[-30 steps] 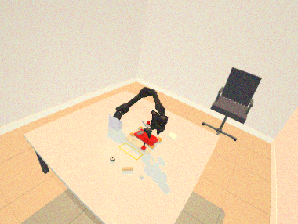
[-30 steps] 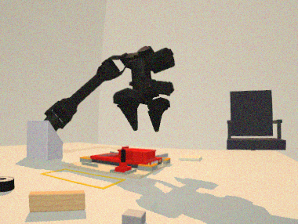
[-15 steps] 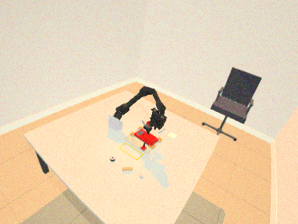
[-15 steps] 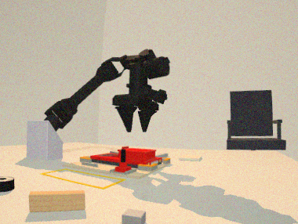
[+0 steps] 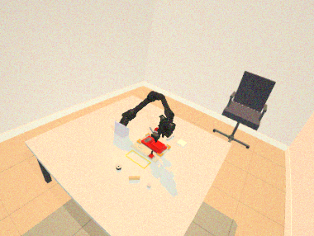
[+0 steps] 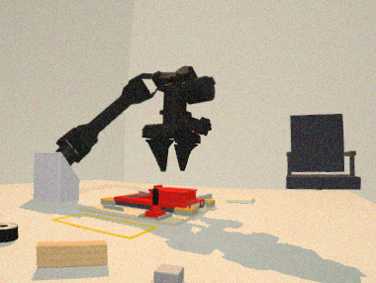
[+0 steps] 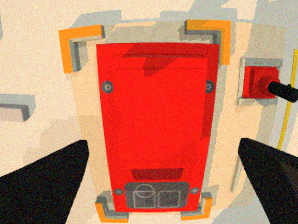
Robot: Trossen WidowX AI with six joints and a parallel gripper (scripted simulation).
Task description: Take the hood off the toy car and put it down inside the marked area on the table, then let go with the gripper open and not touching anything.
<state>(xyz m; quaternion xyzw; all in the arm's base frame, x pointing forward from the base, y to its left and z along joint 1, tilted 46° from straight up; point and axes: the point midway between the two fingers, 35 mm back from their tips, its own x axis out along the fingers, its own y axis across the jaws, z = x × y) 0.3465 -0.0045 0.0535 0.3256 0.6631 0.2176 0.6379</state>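
My gripper tip is 50 mm above the red hood. Round my gripper tip: wooden block: 370 mm to the right, 80 mm below, 20 mm ahead; then flat pale tile: 200 mm to the left, 140 mm ahead, 90 mm below; then black ring: 360 mm to the right, 120 mm behind, 80 mm below.
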